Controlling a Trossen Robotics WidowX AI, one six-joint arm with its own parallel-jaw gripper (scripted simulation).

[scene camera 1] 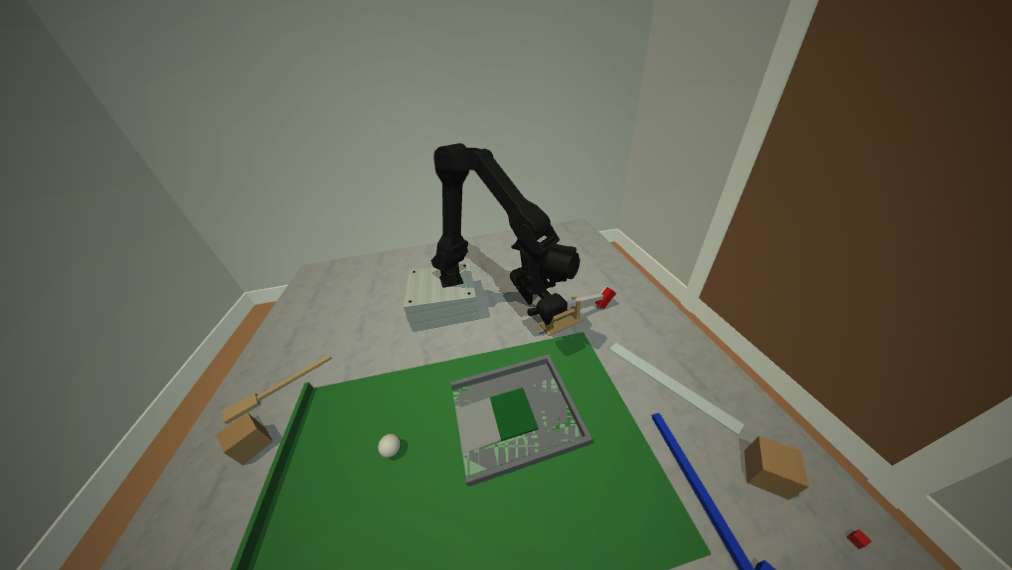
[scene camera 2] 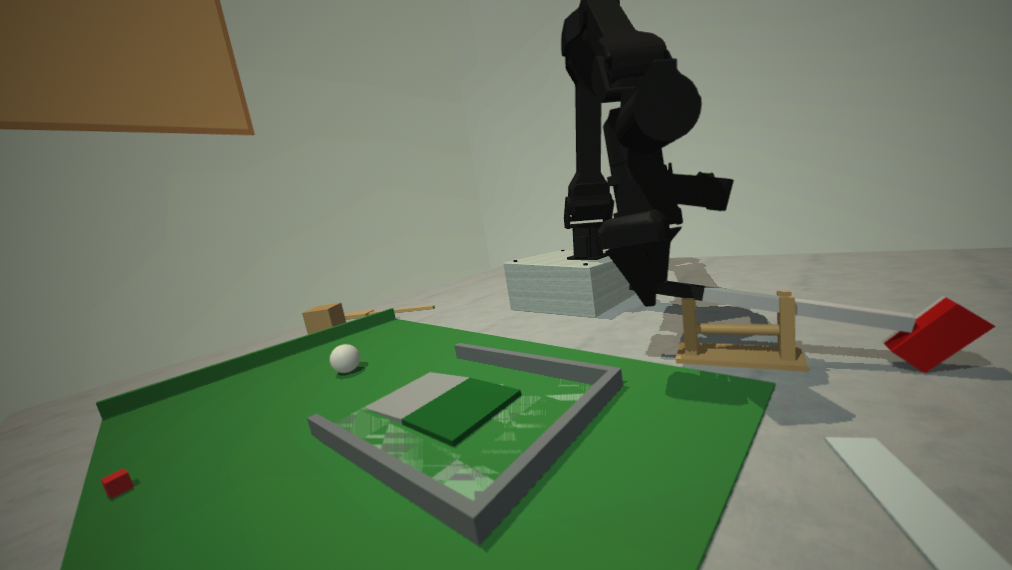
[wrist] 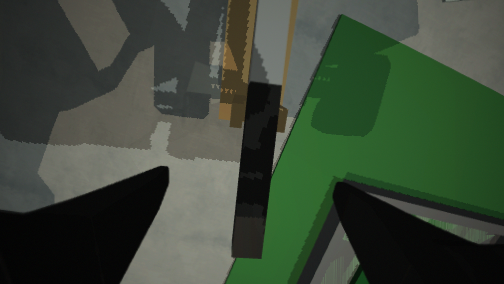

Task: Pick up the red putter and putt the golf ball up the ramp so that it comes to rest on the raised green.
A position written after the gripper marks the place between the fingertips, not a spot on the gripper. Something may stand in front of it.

The gripper [scene camera 2: 656, 295] is open, with nothing in its grasp. Also in view: a tan mallet [scene camera 1: 234, 411], a pale strip [scene camera 1: 719, 415] and a brown box [scene camera 1: 242, 440].
The gripper is seen too in scene camera 1 [scene camera 1: 538, 313] and in the wrist view [wrist: 254, 182]. The wrist view does not show the tan mallet: it is out of frame.
